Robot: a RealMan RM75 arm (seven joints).
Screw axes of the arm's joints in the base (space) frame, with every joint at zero. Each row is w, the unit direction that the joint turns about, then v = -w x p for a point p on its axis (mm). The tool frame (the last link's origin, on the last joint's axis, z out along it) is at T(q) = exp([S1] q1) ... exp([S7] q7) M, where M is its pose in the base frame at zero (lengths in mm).
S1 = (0, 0, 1, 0, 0, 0)
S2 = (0, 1, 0, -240.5, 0, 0)
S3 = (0, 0, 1, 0, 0, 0)
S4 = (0, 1, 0, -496.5, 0, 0)
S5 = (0, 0, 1, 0, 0, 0)
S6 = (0, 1, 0, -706.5, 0, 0)
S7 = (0, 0, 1, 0, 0, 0)
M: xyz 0 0 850.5 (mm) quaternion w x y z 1 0 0 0
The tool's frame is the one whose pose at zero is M.
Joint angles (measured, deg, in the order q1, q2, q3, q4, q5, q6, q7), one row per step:
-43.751 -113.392 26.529 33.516 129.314 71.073 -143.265
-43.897 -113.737 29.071 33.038 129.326 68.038 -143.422
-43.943 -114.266 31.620 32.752 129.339 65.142 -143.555
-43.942 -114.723 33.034 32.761 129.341 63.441 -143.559
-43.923 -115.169 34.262 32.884 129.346 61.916 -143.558
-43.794 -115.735 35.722 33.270 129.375 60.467 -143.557
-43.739 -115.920 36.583 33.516 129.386 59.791 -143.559
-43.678 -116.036 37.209 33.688 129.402 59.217 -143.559
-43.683 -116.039 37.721 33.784 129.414 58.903 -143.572
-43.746 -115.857 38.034 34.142 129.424 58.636 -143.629
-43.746 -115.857 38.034 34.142 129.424 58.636 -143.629
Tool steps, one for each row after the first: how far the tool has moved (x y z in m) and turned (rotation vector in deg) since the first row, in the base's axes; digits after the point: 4 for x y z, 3 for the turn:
-0.0011 0.0031 -0.0069 0.121 2.342 0.454
-0.0020 0.0053 -0.0145 0.205 4.623 0.742
-0.0020 0.0064 -0.0192 0.376 5.925 0.781
-0.0019 0.0074 -0.0231 0.633 7.091 0.761
-0.0015 0.0079 -0.0275 0.804 8.403 0.547
-0.0011 0.0085 -0.0289 0.888 9.198 0.312
-0.0011 0.0089 -0.0298 1.024 9.826 0.188
-0.0008 0.0095 -0.0301 1.040 10.312 0.007
-0.0003 0.0113 -0.0273 1.478 10.858 -0.233
-0.0003 0.0113 -0.0273 1.478 10.858 -0.233

